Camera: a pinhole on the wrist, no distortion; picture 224 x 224 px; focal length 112.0 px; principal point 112.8 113.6 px. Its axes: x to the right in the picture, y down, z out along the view. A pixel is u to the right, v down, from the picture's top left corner.
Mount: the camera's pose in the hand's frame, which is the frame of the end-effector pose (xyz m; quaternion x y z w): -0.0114 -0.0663 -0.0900 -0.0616 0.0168 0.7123 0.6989
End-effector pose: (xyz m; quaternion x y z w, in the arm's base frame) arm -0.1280 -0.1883 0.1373 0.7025 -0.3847 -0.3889 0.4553
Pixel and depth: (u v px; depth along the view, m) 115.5 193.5 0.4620
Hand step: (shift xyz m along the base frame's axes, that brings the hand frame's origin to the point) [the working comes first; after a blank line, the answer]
In the camera's frame: 0.0111 0.3296 0.4620

-0.4571 0.2166 -0.0365
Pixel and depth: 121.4 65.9 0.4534
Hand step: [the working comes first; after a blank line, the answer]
In the camera's frame: 0.0348 -0.1931 0.4534

-0.2732 -0.2674 -0.1127
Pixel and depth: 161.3 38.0 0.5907
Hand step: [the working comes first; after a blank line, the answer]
In the camera's frame: 0.2558 -0.3987 0.5907

-0.3518 -0.5516 0.0390
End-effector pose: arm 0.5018 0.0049 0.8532 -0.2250 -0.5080 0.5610 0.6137
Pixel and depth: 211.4 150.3 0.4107
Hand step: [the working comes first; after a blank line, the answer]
In the camera's frame: 0.3616 0.1346 0.4107

-0.3637 -0.1516 -0.2467
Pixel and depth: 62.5 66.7 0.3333
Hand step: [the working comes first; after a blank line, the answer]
In the camera's frame: -0.1497 -0.1396 0.3333

-0.1681 -0.0256 0.2904
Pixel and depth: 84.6 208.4 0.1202
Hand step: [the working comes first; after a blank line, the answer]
In the camera's frame: -0.0303 0.1017 0.1202

0.0338 -0.1409 0.0377
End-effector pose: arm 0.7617 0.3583 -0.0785 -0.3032 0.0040 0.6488 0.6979
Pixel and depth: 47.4 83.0 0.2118
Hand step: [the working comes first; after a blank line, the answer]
In the camera's frame: -0.1237 -0.0579 0.2118

0.1016 0.0944 0.1671
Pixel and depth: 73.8 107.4 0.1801
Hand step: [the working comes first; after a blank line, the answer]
In the camera's frame: -0.0627 -0.0100 0.1801

0.0594 0.0331 0.1287
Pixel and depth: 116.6 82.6 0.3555
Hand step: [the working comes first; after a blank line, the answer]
In the camera's frame: 0.0121 -0.0984 0.3555

-0.0818 0.1725 0.1982
